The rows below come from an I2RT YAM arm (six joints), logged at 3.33 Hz.
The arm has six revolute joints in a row. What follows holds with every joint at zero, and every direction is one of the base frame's.
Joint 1 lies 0.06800 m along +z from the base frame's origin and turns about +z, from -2.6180 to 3.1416 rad.
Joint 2 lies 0.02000 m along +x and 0.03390 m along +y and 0.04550 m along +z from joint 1 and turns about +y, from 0.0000 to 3.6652 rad.
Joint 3 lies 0.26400 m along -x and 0.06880 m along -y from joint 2 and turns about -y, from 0.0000 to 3.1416 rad.
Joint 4 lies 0.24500 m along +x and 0.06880 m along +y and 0.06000 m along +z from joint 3 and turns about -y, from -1.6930 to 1.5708 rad.
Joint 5 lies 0.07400 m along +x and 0.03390 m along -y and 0.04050 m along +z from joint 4 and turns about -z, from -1.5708 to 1.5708 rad.
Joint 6 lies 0.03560 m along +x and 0.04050 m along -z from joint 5 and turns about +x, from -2.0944 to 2.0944 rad.
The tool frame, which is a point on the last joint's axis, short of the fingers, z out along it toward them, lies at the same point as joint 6; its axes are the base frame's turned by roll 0.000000, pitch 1.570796 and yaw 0.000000 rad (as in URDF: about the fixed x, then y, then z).
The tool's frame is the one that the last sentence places.
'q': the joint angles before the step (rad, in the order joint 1, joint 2, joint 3, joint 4, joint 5, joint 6). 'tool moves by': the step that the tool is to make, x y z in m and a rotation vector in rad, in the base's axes. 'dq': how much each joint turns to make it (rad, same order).
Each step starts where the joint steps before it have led.
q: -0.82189 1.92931 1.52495 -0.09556 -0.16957 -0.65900
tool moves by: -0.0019 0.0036 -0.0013 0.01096 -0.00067 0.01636
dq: 0.00100 -0.01261 -0.01973 -0.00053 -0.01729 -0.00045
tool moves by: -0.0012 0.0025 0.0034 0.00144 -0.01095 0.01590
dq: 0.00045 -0.01266 -0.00619 0.00003 -0.01787 0.00041
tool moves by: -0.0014 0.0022 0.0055 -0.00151 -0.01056 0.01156
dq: 0.00003 -0.01386 0.00011 -0.00557 -0.01333 0.00040
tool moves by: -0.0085 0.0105 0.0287 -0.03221 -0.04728 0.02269
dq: 0.00011 -0.07138 0.00002 -0.01532 -0.02584 0.00119
